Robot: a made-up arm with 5 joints.
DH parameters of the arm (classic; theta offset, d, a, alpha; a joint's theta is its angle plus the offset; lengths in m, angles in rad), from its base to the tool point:
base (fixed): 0.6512 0 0.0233 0
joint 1: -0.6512 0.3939 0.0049 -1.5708
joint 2: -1.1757 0 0.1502 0
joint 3: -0.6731 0 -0.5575 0
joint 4: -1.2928 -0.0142 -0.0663 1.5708
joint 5: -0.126 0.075 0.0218 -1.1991
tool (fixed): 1.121 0.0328 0 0
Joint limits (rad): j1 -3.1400..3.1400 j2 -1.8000..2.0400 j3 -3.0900..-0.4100 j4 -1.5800..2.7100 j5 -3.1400..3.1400
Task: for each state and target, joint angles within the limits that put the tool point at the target. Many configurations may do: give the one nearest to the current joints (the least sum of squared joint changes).
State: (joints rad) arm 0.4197 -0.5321 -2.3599 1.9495 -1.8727
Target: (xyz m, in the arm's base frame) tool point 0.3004 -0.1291 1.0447
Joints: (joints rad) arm -0.3152 -0.2611 -2.2570 1.7093 -1.9969
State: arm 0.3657 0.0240 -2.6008 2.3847 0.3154
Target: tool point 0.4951 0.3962 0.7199
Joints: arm 0.6409 0.4525 -2.3606 2.0879 0.4148
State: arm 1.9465 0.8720 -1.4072 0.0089 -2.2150
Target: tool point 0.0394 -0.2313 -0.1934
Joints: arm 1.4488 1.5321 -0.6001 0.1240 -2.1463
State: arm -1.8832 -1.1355 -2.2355 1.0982 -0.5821
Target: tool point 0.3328 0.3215 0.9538
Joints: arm -2.3790 -1.3941 -2.2158 1.5157 -0.5822
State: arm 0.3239 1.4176 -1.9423 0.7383 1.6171
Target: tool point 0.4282 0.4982 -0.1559
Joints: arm 0.8625 1.6859 -2.2234 0.6143 1.8167
